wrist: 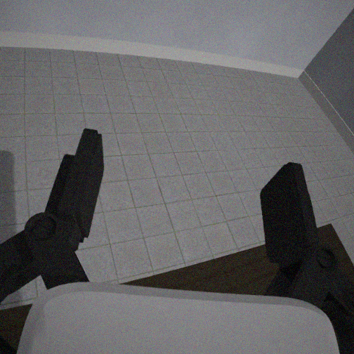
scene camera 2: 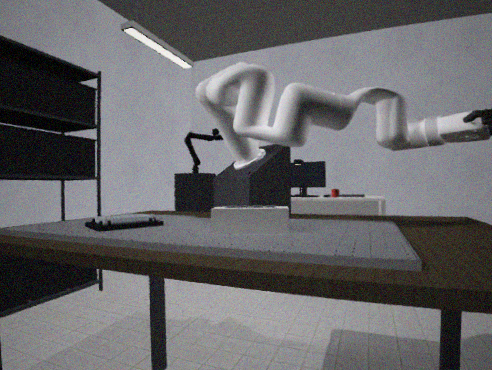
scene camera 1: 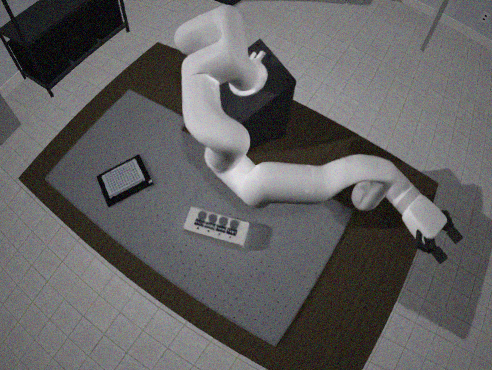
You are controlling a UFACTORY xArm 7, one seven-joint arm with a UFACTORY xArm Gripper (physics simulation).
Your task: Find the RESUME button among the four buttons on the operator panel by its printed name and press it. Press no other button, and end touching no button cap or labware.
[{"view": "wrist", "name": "my gripper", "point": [191, 163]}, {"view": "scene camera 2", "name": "operator panel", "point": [264, 219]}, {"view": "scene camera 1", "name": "my gripper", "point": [452, 250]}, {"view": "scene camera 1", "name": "well plate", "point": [128, 175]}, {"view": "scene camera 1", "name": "operator panel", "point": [215, 233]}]
